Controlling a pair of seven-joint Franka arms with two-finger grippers.
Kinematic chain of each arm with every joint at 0, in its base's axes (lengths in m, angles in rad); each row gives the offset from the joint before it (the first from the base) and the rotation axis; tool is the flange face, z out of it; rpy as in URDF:
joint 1: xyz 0 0 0.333 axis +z
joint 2: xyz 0 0 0 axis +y
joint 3: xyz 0 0 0.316 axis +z
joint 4: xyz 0.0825 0 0 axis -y
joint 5: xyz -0.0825 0 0.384 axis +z
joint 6: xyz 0 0 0 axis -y
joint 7: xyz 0.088 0 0 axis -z
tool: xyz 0 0 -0.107 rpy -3.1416 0 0
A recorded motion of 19 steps. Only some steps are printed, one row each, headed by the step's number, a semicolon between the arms.
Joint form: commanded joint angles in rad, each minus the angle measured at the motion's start. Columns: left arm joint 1, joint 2, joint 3, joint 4, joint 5, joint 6, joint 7; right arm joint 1, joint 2, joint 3, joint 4, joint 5, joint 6, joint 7.
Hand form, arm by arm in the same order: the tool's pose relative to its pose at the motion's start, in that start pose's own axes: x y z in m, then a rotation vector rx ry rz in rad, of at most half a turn. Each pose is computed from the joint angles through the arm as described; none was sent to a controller.
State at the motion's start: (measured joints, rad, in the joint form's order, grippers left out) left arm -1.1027 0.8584 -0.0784 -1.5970 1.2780 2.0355 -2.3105; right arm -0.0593 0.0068 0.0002 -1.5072 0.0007 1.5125 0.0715
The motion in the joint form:
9: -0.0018 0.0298 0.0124 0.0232 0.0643 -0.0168 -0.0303; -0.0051 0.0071 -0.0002 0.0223 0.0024 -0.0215 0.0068
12: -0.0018 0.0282 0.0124 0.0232 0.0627 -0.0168 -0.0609; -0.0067 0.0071 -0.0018 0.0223 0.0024 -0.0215 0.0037
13: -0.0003 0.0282 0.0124 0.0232 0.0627 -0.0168 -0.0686; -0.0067 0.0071 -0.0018 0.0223 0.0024 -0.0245 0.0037
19: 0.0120 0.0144 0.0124 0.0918 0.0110 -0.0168 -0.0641; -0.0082 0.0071 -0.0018 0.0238 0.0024 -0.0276 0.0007
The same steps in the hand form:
9: -0.0017 0.0022 0.0130 -0.0165 0.0604 0.0008; 0.0001 0.0026 -0.0046 0.0019 -0.0065 0.0119
12: -0.0008 0.0024 0.0124 -0.0173 0.0594 -0.0319; 0.0002 0.0044 -0.0046 0.0019 -0.0064 0.0120
13: -0.0003 0.0022 0.0132 -0.0163 0.0593 -0.0404; -0.0001 0.0044 -0.0043 0.0017 -0.0094 0.0120
19: 0.0354 0.0228 0.0038 -0.0154 0.0362 -0.1360; -0.0004 0.0053 -0.0048 0.0016 -0.0110 0.0105

